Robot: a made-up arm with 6 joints.
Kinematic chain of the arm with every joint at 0, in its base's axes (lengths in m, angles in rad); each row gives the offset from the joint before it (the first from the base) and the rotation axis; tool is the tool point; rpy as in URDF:
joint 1: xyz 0 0 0.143 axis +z
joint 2: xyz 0 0 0 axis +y
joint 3: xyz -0.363 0 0.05 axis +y
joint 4: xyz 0.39 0 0.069 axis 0.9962 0 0.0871
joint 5: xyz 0 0 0 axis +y
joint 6: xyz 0.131 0 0.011 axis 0.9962 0 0.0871
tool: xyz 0 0 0 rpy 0 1.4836 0
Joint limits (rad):
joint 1: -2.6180..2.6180
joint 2: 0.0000..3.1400
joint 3: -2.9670..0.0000
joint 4: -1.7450..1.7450
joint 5: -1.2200..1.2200
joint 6: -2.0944..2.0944
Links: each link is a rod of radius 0.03 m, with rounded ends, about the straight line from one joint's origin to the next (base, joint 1, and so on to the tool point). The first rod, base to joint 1, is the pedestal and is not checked.
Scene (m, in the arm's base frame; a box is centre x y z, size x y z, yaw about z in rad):
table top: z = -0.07
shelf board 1: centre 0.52 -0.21 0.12 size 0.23 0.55 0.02 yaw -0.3
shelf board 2: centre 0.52 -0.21 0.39 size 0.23 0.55 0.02 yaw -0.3
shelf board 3: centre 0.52 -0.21 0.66 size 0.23 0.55 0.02 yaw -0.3
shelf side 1: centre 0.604 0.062 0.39 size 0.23 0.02 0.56 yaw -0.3
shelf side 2: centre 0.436 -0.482 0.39 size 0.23 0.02 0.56 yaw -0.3
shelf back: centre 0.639 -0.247 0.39 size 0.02 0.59 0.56 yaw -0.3
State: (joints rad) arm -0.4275 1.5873 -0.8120 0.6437 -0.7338 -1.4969
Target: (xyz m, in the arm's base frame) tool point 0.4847 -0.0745 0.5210
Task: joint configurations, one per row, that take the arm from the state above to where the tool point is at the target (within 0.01 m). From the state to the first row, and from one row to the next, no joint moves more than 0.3 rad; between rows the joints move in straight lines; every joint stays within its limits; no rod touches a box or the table.
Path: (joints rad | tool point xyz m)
1: -0.4454 1.3515 -0.5813 0.6752 -0.7878 -1.4969 | 0.3502 -0.2315 0.2837
2: -0.4632 1.1157 -0.3506 0.7066 -0.8418 -1.4969 | 0.2665 -0.2040 0.2735
3: -0.2110 1.0708 -0.5737 0.6378 -0.8080 -1.4969 | 0.3397 -0.1304 0.3937
4: 0.0412 1.0259 -0.7967 0.5690 -0.7743 -1.4969 | 0.3561 -0.0347 0.5210
5: -0.0080 1.2082 -0.9525 0.5642 -0.7555 -1.4969 | 0.4197 -0.0514 0.5270
6: -0.0571 1.3905 -1.1083 0.5594 -0.7367 -1.4969 | 0.4847 -0.0745 0.5210

